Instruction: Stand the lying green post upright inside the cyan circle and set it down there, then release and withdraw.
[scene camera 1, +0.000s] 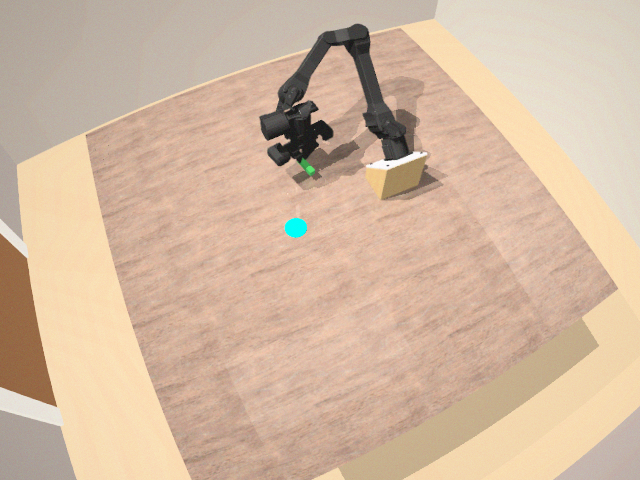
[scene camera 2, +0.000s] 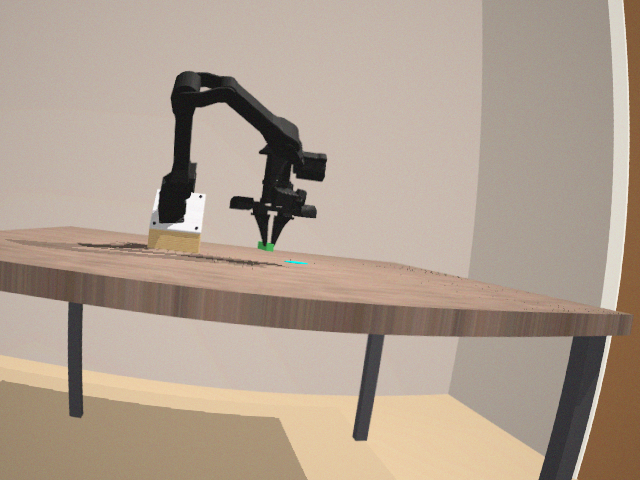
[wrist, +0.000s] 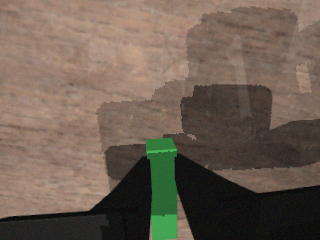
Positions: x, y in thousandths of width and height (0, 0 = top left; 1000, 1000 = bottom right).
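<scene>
My gripper: visible in scene camera 1 (471, 336), scene camera 2 (420, 514) and the wrist view (505, 677).
</scene>
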